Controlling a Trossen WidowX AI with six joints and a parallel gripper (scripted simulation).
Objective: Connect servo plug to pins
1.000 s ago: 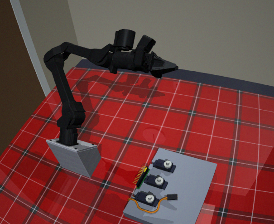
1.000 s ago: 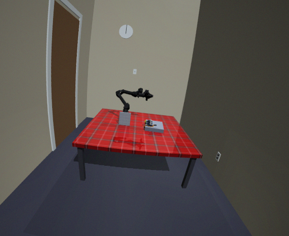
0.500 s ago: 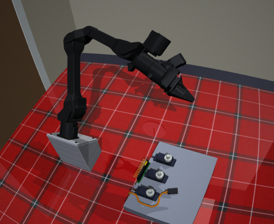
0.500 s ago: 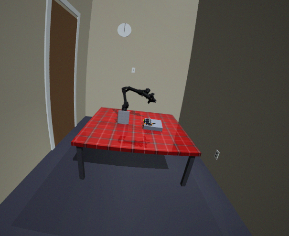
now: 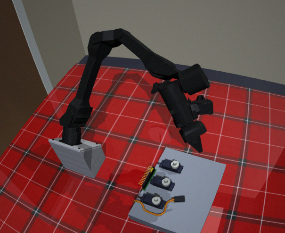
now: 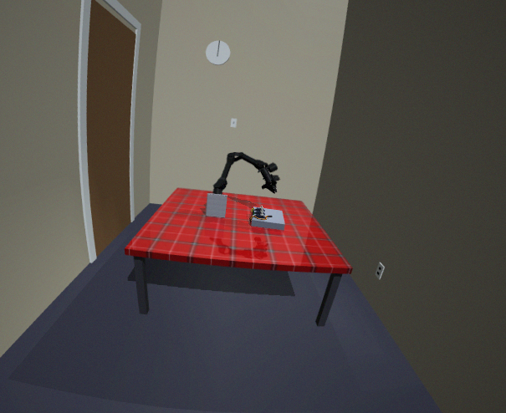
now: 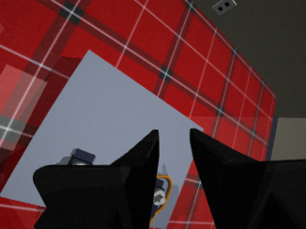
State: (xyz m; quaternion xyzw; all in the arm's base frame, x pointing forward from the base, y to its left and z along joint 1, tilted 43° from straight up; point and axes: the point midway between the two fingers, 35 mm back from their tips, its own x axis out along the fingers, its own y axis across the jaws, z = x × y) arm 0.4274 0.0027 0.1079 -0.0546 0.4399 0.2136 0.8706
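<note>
Now: gripper tip 1 cm short of the grey holder plate, 6 cm to the left of it and 19 cm above it. Also, from my gripper tip: yellow band (15 cm behind, 3 cm to the right, 14 cm below).
</note>
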